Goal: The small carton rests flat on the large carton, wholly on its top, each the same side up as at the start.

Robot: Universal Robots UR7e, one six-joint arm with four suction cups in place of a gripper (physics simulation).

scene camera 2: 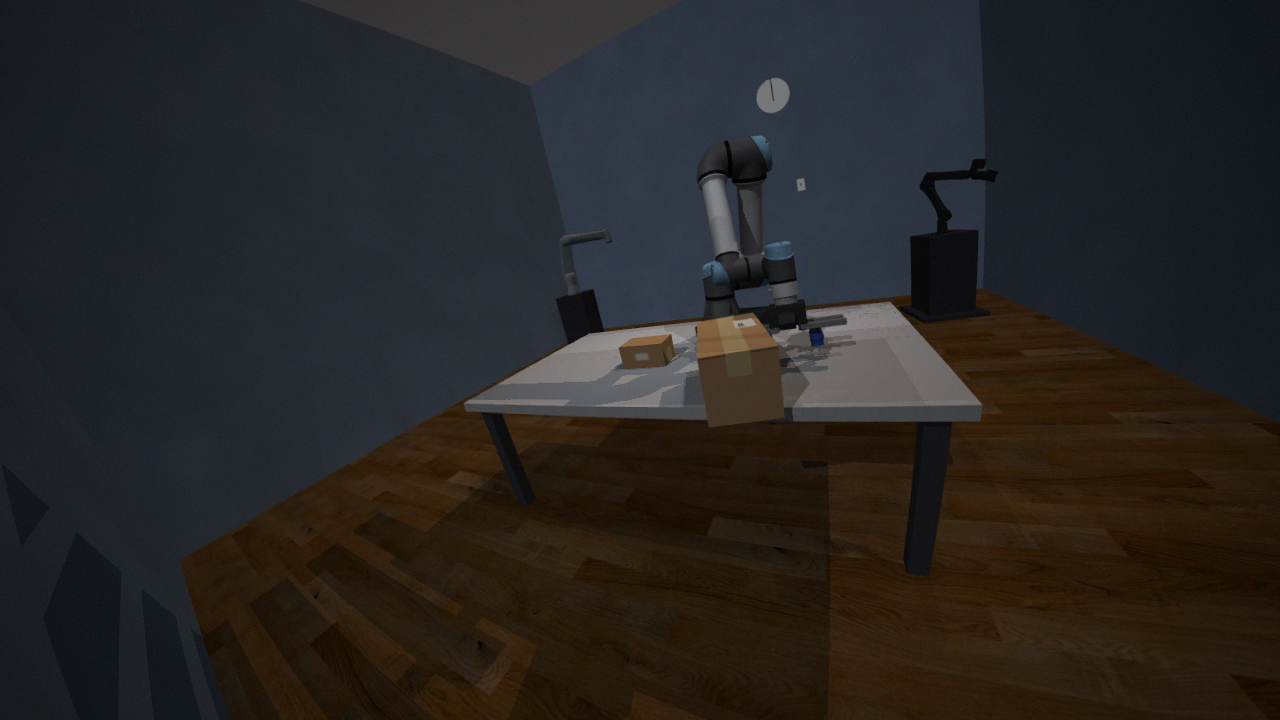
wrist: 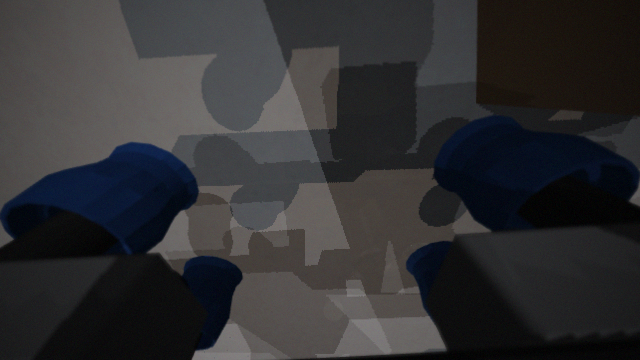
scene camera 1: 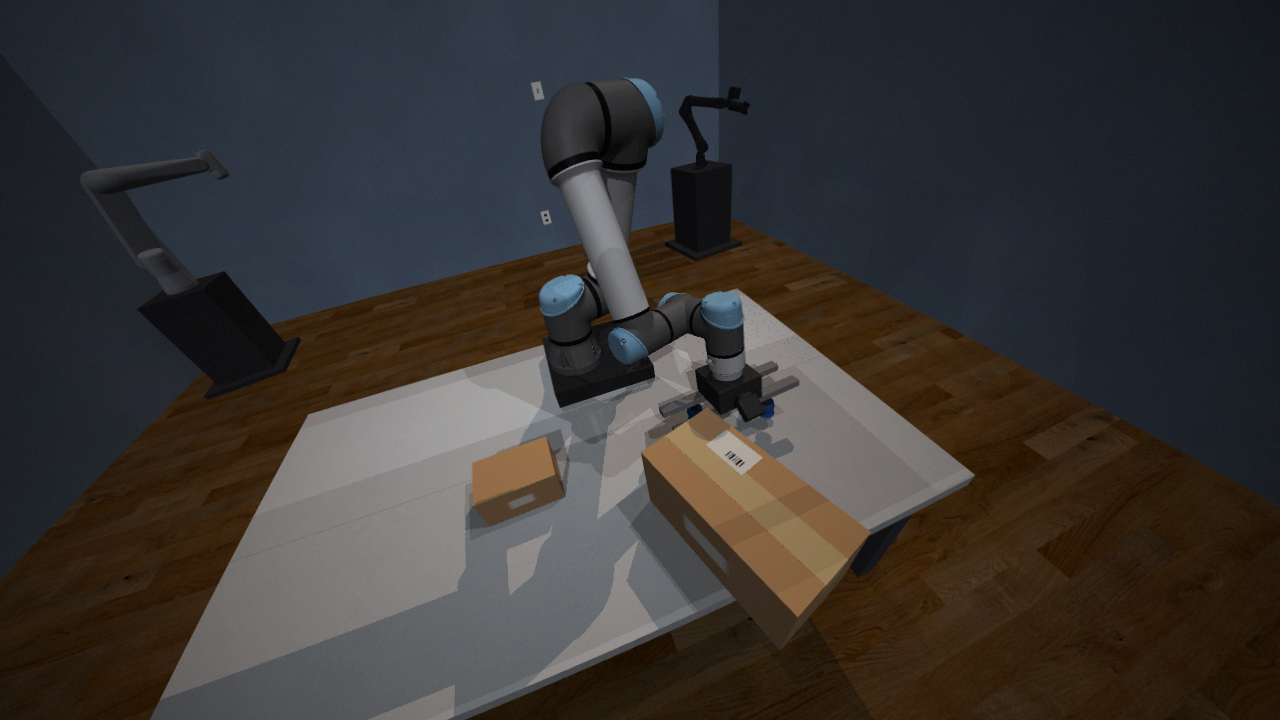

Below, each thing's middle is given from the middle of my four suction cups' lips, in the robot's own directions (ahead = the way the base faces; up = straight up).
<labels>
My suction cup is now 47 cm to the left of the small carton (scene camera 1: 508,484), 10 cm past it and 1 cm above it. From my suction cup the other things lie so: large carton (scene camera 1: 779,547) 21 cm ahead, 15 cm to the right, 3 cm above.
</labels>
